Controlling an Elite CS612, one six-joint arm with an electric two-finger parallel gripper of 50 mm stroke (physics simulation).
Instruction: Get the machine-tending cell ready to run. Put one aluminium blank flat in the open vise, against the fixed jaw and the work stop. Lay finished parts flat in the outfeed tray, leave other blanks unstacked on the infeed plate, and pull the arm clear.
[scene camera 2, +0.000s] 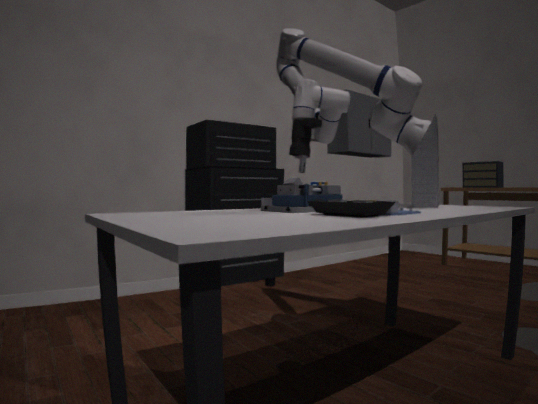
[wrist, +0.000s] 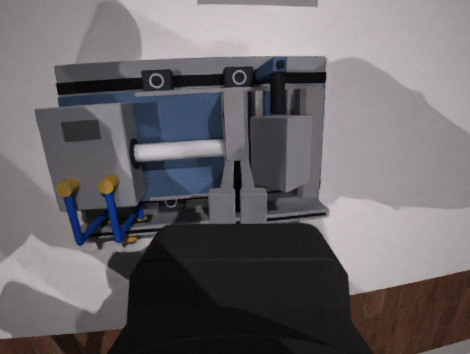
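Where they show: gripper, fingertip midpoint: (scene camera 2: 301, 172) (wrist: 237, 176); arm's base, link origin: (scene camera 2: 424, 140).
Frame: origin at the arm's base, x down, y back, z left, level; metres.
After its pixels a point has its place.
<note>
The vise (scene camera 2: 312, 200) {x 0.279, y -0.627, z -0.264 m} (wrist: 180, 117) {x 0.259, y -0.575, z -0.275 m} stands on the table with a gap between its moving jaw (wrist: 235, 120) and the fixed jaw (wrist: 313, 145). A grey block (scene camera 2: 293, 181) {x 0.210, y -0.670, z -0.318 m} (wrist: 280, 152) {x 0.201, y -0.643, z -0.327 m}, apparently an aluminium blank, sits in that gap. It looks tilted, and part of it rises above the jaws. The work stop (wrist: 278, 92) {x 0.223, y -0.662, z -0.284 m} is a black rod on a blue arm, at the block's upper end in the wrist view. My gripper (scene camera 2: 302, 171) {x 0.175, y -0.604, z -0.324 m} (wrist: 237, 176) {x 0.175, y -0.604, z -0.324 m} is shut and empty, above the vise, over the moving jaw and left of the block. The dark outfeed tray (scene camera 2: 352, 208) {x 0.293, y -0.838, z -0.011 m} stands nearer the scene camera; its contents are mostly hidden.
The vise's grey actuator housing (wrist: 90, 155) {x 0.223, y -0.496, z -0.276 m} has blue hoses with yellow fittings (wrist: 108, 184) {x 0.209, y -0.505, z -0.302 m}. A blue flat piece (scene camera 2: 412, 212) {x 0.313, y -0.597, z 0.097 m} lies behind the tray. Part of a grey plate (wrist: 257, 2) shows at the wrist view's top edge. A tall grey panel (scene camera 2: 425, 170) {x 0.151, y -0.116, z 0.029 m} stands by the arm's base.
</note>
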